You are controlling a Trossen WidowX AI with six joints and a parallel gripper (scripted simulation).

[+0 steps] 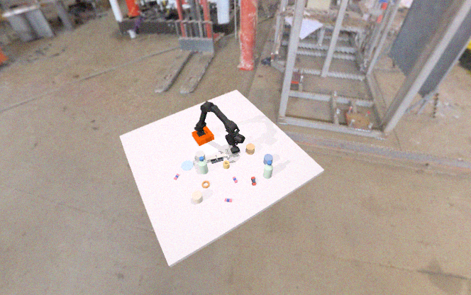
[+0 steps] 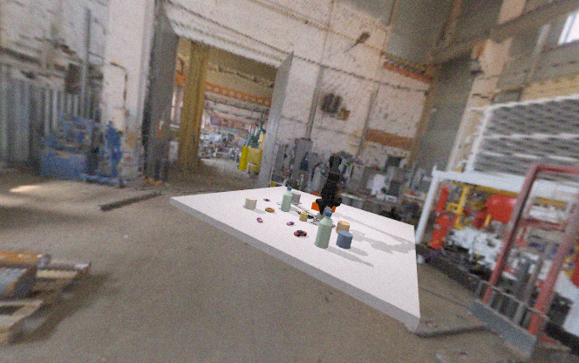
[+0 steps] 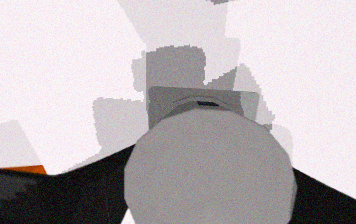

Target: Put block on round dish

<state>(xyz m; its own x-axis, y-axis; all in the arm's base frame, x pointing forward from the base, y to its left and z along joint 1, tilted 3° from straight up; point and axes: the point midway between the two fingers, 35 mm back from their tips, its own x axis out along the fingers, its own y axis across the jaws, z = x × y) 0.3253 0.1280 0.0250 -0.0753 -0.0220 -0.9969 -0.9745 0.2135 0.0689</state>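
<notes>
Right now my gripper tip is 10 mm above the pale green block. Round my gripper tip: cup: 20 mm to the left, 10 mm above; yellow spool: 100 mm to the right, 80 mm ahead, 40 mm below; balance: 130 mm to the right, 30 mm behind, 20 mm below.
</notes>
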